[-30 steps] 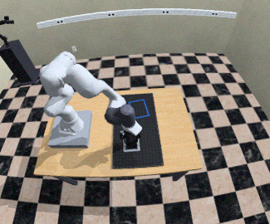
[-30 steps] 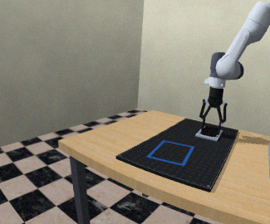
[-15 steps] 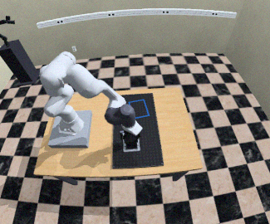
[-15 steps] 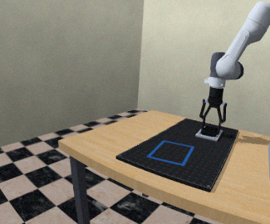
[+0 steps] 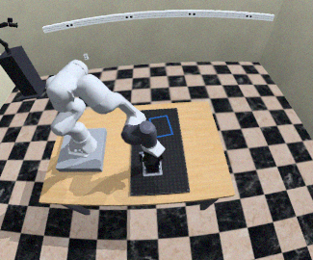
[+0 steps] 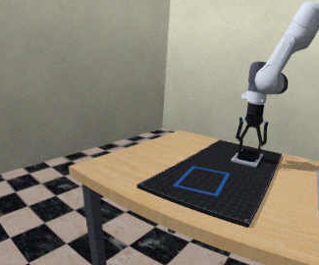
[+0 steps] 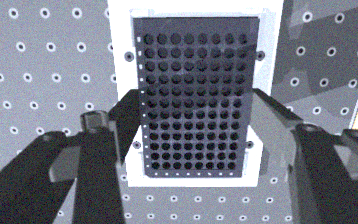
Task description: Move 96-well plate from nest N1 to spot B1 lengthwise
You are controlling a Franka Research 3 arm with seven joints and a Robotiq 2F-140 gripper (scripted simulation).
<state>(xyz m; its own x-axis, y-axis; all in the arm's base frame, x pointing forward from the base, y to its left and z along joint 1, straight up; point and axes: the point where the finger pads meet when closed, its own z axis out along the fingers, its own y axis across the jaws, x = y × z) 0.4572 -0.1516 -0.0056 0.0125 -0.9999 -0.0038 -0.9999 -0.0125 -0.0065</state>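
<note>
The white plate nest is 30 mm below my hand. The rest, counted from my hand: 96-well plate: 20 mm below.
</note>
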